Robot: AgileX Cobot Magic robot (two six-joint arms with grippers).
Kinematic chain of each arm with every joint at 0, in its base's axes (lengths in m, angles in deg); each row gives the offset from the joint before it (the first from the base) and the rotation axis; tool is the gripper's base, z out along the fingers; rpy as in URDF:
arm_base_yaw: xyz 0 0 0.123 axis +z
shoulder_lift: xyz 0 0 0 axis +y
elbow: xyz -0.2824 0 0.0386 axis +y
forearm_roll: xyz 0.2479 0 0.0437 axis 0.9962 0 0.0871
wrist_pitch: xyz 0 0 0 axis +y
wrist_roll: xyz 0.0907 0 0.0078 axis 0.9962 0 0.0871
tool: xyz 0 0 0 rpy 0 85 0
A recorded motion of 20 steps. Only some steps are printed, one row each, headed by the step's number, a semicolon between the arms.
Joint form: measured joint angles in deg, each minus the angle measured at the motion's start. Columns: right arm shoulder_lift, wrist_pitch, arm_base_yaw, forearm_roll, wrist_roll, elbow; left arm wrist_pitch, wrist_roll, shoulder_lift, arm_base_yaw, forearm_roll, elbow.
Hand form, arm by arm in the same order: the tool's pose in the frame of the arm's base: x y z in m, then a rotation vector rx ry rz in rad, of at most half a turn. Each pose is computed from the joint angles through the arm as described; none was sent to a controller.
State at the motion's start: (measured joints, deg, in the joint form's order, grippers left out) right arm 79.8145 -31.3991 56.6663 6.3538 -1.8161 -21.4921; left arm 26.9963 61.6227 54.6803 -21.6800 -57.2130 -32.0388
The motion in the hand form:
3: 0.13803 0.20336 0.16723 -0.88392 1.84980 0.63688; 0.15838 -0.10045 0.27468 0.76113 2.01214 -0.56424
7: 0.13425 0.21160 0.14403 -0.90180 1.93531 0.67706; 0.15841 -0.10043 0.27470 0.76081 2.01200 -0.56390
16: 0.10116 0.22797 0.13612 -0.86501 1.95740 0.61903; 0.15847 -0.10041 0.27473 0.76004 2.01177 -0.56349
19: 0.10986 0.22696 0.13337 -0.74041 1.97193 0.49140; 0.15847 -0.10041 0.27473 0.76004 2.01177 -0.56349
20: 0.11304 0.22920 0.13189 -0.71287 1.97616 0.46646; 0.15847 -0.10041 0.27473 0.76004 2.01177 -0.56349
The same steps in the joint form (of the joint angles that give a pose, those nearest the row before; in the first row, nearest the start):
3: 5.24 -3.31 0.00 -2.39 2.68 0.23; 0.00 0.00 0.00 0.00 0.00 0.00
7: 11.23 -5.20 1.24 -4.96 8.14 0.23; -0.02 0.00 0.00 0.00 0.00 0.00
16: 13.44 -8.12 15.23 19.58 -3.83 0.23; -0.07 0.00 0.00 0.00 -0.01 0.00
19: 15.41 -11.54 16.46 32.98 -11.53 -1.00; -0.07 0.00 0.00 0.00 -0.01 0.00
20: 16.47 -12.26 16.46 35.23 -12.62 -1.87; -0.07 0.00 0.00 0.00 -0.01 0.00

